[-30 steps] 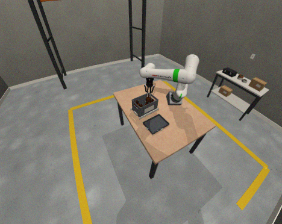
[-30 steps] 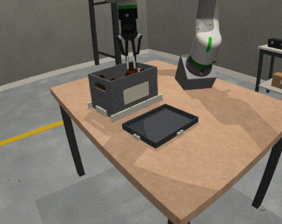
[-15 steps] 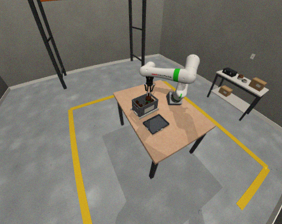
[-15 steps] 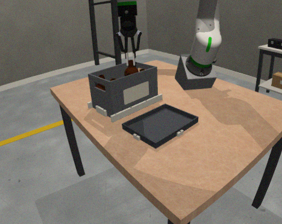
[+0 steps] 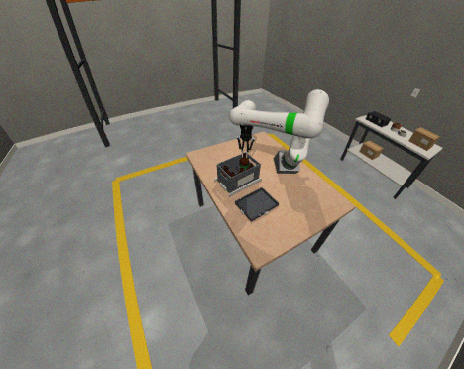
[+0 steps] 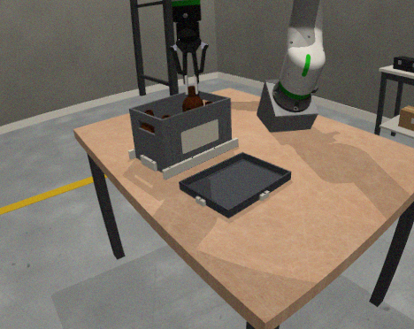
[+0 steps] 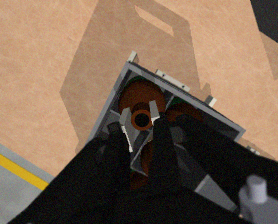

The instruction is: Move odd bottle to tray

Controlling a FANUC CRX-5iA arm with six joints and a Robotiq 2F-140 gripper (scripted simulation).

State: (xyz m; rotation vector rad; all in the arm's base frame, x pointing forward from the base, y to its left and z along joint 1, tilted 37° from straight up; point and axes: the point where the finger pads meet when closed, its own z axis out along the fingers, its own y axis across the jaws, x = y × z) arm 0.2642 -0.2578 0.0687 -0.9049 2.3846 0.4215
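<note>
Right now my hand is 90 mm above the bottle. The rest, counted from my hand: dark tray 110 mm ahead, 320 mm to the left, 200 mm below; then dark grey crate 90 mm ahead, 50 mm to the left, 130 mm below.
</note>
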